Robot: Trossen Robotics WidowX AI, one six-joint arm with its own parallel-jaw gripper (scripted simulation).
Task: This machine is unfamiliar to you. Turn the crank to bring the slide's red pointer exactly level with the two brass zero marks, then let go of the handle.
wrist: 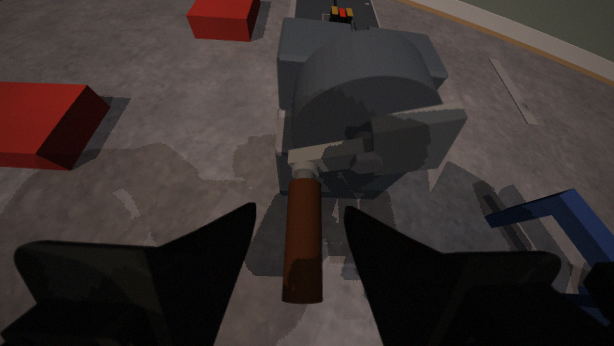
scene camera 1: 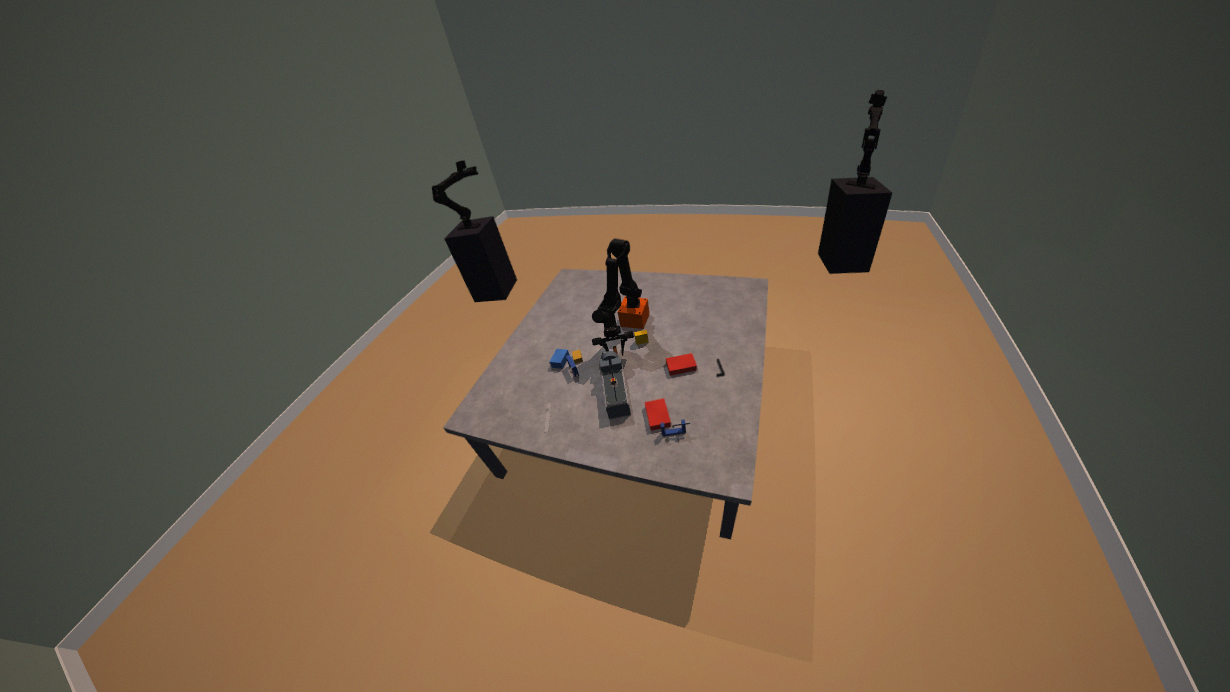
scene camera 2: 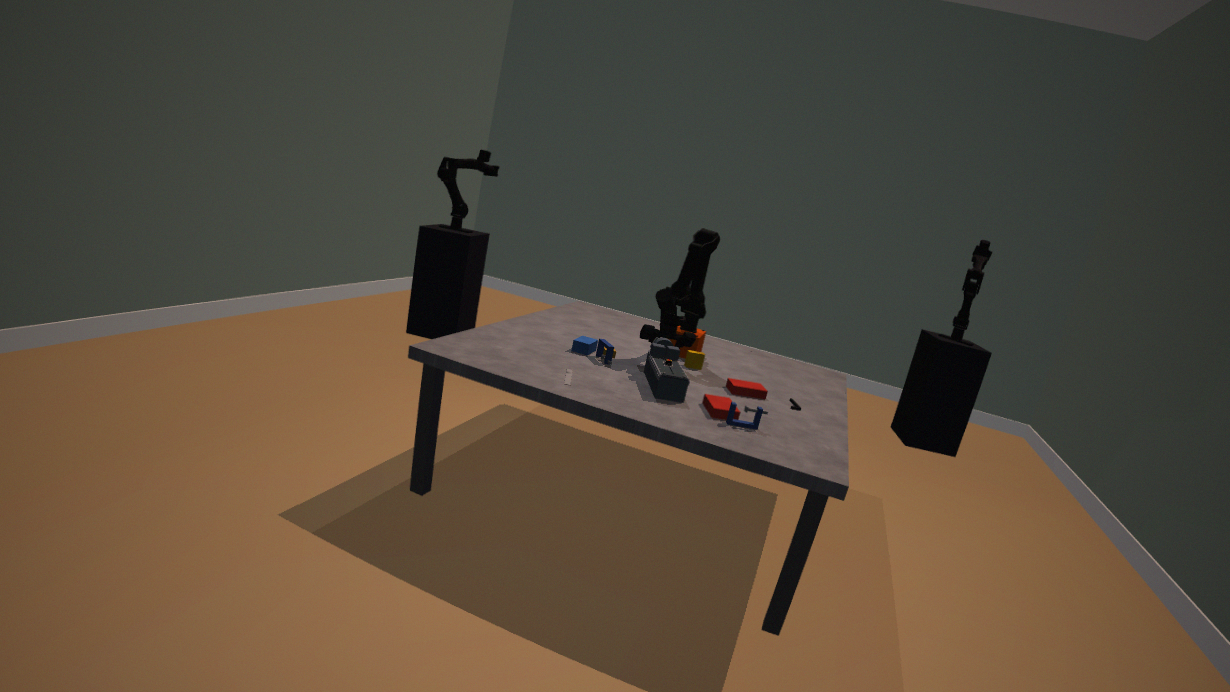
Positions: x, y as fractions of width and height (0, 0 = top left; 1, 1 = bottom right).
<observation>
I see my gripper (wrist: 0.49, 0.61) and a grey crank machine (scene camera 2: 0.54, 0.55).
The grey crank machine also shows in the wrist view (wrist: 0.54, 0.22) and in scene camera 1 (scene camera 1: 0.50, 0.58).
</observation>
